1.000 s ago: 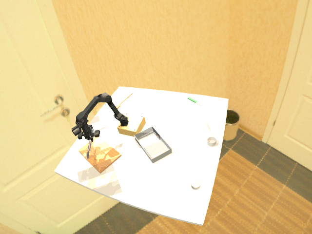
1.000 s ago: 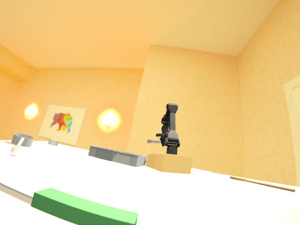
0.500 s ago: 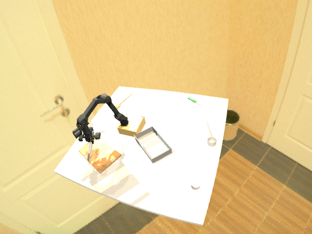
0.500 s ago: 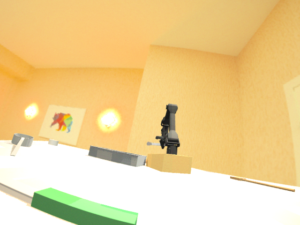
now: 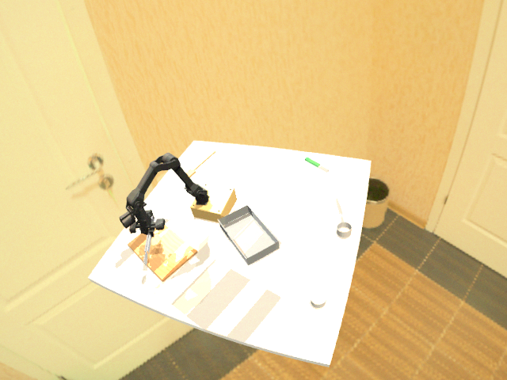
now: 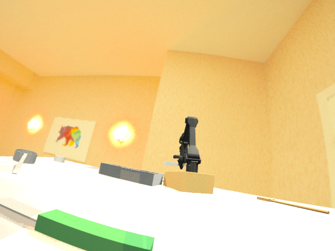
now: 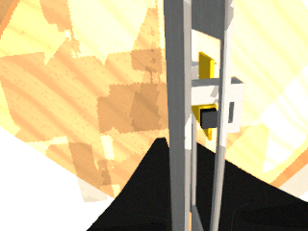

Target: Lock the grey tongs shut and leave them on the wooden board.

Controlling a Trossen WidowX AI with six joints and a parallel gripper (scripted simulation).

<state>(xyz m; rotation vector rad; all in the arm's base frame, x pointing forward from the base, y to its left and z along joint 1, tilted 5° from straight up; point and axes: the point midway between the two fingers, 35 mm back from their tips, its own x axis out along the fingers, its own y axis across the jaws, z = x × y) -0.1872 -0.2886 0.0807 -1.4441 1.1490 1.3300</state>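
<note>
Right now my gripper tip is 40 mm to the right of the yellow lock piece, 40 mm below it and 10 mm past it. Also, from my gripper tip: grey roasting tin 460 mm ahead, 120 mm to the left, 80 mm below; then wooden board 100 mm below; then white dish 820 mm ahead, 230 mm to the right, 90 mm below.
</note>
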